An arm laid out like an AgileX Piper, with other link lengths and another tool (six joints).
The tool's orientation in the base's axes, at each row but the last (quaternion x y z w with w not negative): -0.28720 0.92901 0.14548 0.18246; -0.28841 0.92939 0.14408 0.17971; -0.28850 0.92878 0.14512 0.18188; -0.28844 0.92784 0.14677 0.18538; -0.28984 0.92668 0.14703 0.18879; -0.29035 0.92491 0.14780 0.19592; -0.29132 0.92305 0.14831 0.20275; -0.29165 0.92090 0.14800 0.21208; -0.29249 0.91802 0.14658 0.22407; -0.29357 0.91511 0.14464 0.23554; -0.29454 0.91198 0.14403 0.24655
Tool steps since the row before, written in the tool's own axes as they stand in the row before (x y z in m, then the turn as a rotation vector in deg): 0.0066 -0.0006 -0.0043 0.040 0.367 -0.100; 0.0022 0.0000 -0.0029 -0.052 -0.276 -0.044; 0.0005 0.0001 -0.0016 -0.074 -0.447 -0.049; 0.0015 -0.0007 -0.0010 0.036 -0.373 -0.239; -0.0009 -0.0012 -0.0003 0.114 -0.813 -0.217; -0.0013 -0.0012 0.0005 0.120 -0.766 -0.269; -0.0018 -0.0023 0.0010 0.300 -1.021 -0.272; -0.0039 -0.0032 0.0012 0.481 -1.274 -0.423; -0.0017 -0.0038 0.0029 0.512 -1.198 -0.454; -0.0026 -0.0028 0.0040 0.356 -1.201 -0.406; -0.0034 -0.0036 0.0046 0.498 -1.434 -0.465
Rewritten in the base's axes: -0.0058 -0.0053 0.0009 -0.272 0.234 0.133; -0.0024 -0.0021 0.0017 0.191 -0.210 0.016; -0.0008 -0.0008 0.0012 0.307 -0.336 0.001; -0.0010 -0.0017 0.0001 0.130 -0.403 0.135; 0.0013 -0.0006 0.0005 0.338 -0.779 0.010; 0.0018 -0.0001 0.0000 0.291 -0.765 0.061; 0.0030 -0.0006 -0.0004 0.308 -1.053 -0.059; 0.0052 -0.0002 0.0003 0.280 -1.397 -0.053; 0.0045 -0.0010 -0.0022 0.201 -1.365 -0.031; 0.0049 0.0006 -0.0024 0.331 -1.274 0.008; 0.0063 0.0006 -0.0025 0.352 -1.548 -0.045
